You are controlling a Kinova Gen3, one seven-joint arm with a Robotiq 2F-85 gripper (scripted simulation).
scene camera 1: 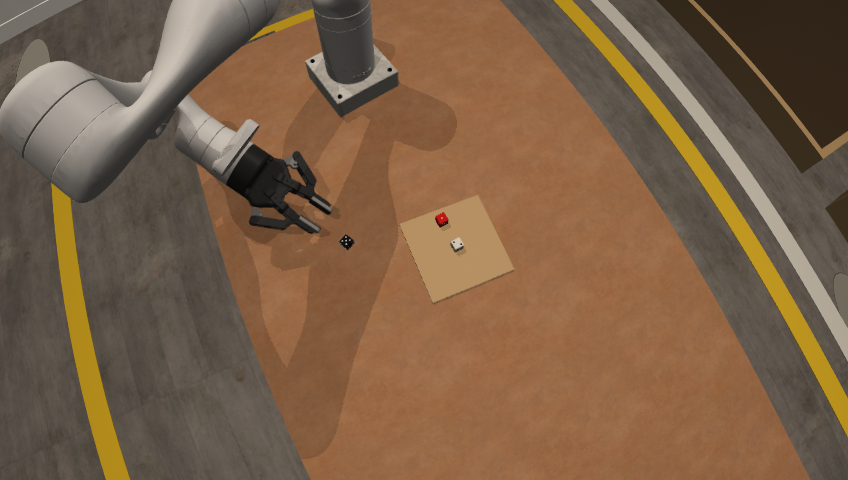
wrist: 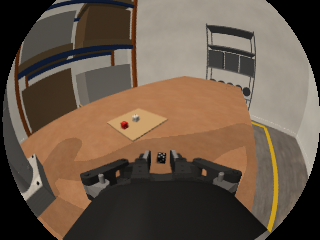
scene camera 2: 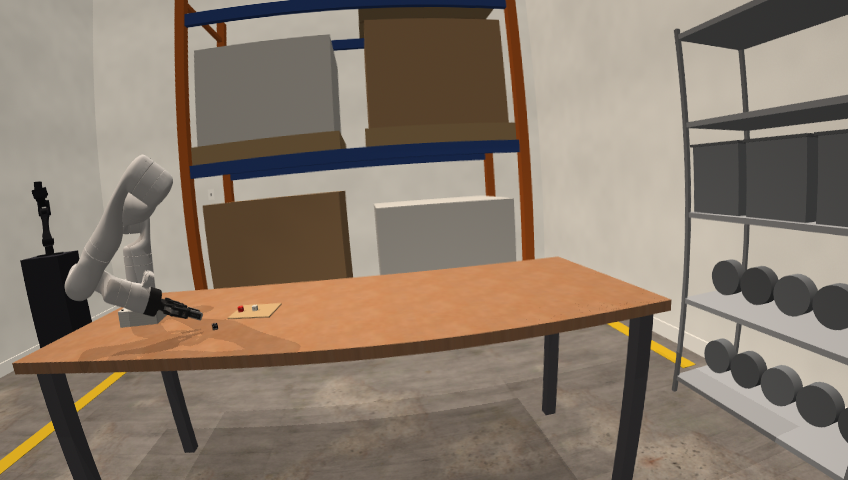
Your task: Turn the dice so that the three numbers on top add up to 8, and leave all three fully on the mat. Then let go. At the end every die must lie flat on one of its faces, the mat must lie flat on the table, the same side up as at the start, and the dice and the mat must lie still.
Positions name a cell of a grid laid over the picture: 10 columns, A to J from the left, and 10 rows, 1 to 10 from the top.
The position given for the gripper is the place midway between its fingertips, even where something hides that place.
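The gripper is visible in scene camera 1 (scene camera 1: D5), scene camera 2 (scene camera 2: C7) and the wrist view (wrist: F7). A mat appears in scene camera 1 (scene camera 1: F6) and in the wrist view (wrist: E6).
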